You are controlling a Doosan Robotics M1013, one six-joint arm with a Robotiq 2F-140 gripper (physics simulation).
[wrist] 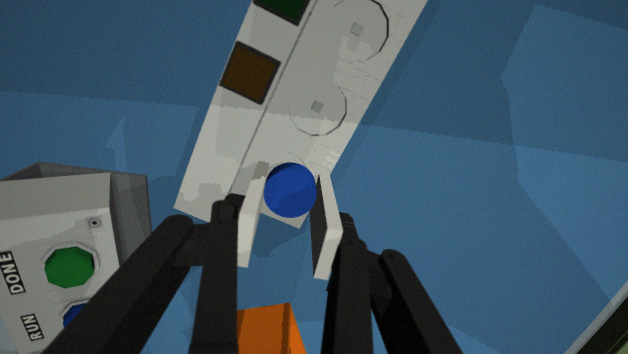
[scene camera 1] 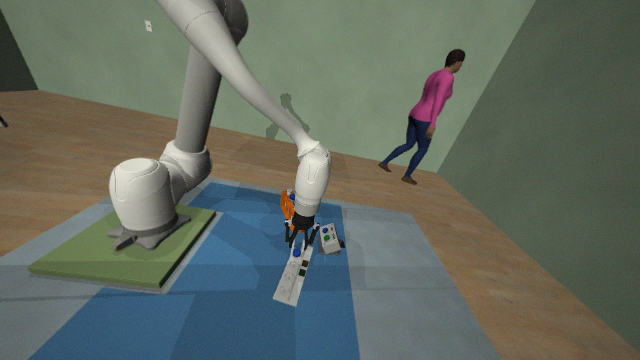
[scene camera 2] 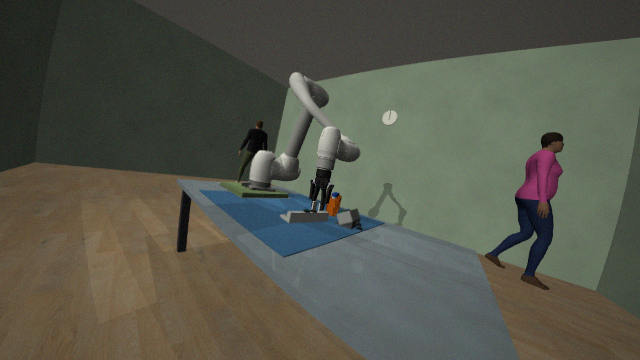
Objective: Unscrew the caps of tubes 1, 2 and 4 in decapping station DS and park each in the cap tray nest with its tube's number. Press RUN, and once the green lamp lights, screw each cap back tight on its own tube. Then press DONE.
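Pixels of known places: gripper, fingertip midpoint: (wrist: 290, 188) (scene camera 1: 296, 253); arm's base, origin of the base link: (scene camera 1: 153, 226) (scene camera 2: 258, 188).
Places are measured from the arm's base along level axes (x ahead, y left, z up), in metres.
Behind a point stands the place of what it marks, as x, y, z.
My gripper (scene camera 1: 298, 248) {0.556, 0.103, -0.015} (scene camera 2: 318, 206) {0.556, 0.103, -0.015} (wrist: 290, 188) {0.556, 0.103, -0.015} is shut on a round blue cap (scene camera 1: 296, 252) {0.557, 0.096, -0.001} (wrist: 290, 190) {0.558, 0.098, -0.001}. It holds the cap right at the end nest of the white cap tray (scene camera 1: 287, 290) {0.577, -0.051, -0.020} (scene camera 2: 301, 216) {0.621, -0.032, 0.002} (wrist: 291, 84) {0.586, 0.041, -0.015}, the end nearest the orange decapping station (scene camera 1: 286, 208) {0.417, 0.347, -0.005} (scene camera 2: 333, 206) {0.537, 0.235, 0.029} (wrist: 267, 326) {0.520, 0.222, -0.003}. I cannot tell whether the cap rests in the nest. The tray carries a brown square (wrist: 249, 71) {0.607, 0.040, 0.027} and a dark green square (scene camera 1: 301, 272) {0.605, -0.002, 0.027}. The station's tubes are mostly hidden behind my wrist.
A grey button box (scene camera 1: 329, 243) {0.677, 0.161, 0.039} (scene camera 2: 348, 218) {0.713, 0.168, 0.021} with a blue and a green button stands just right of the tray. The arm's base sits on a green plate (scene camera 1: 161, 264) {0.159, -0.119, 0.000}. A person in pink (scene camera 1: 430, 114) walks at the back right; another in black (scene camera 2: 254, 143) stands beyond the table.
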